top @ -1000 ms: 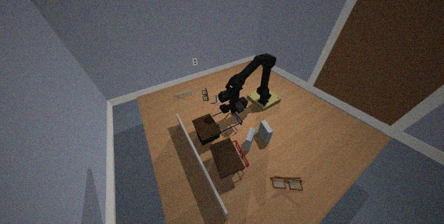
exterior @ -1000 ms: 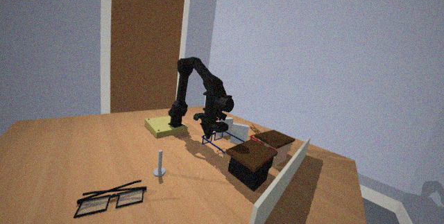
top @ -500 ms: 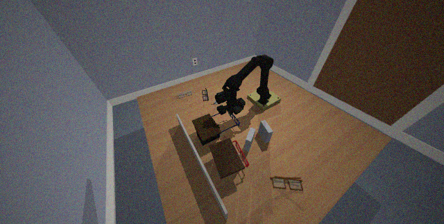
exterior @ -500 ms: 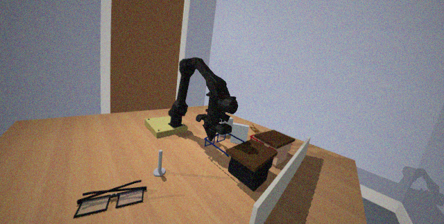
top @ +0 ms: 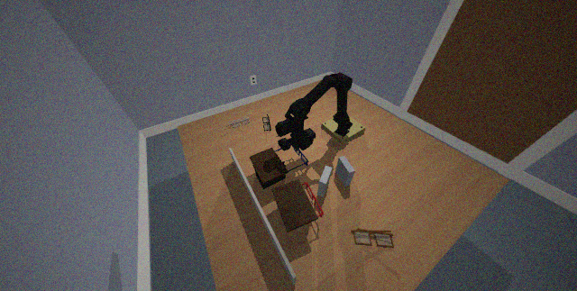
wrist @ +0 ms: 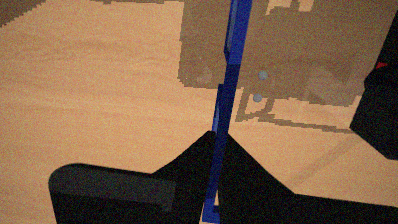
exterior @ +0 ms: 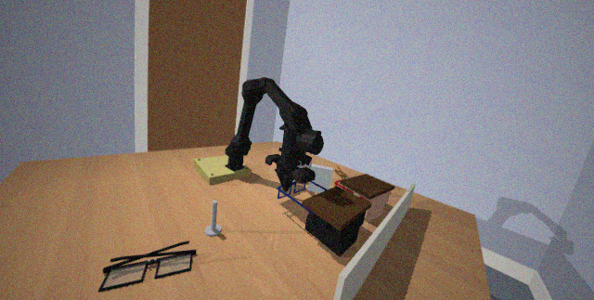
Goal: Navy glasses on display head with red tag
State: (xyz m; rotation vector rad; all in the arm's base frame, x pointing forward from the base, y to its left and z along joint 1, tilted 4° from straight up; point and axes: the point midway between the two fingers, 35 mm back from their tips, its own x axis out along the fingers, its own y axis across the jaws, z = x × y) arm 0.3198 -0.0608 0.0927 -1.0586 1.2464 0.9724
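Right now the dark head is 15 cm ahead of my gripper tip and 1 cm below it. Round my gripper tip: grey post 8 cm behind, 21 cm to the right, 4 cm below; then long white panel 32 cm ahead, 7 cm to the left, 1 cm below; then pale head 20 cm ahead, 21 cm to the left, 1 cm below.
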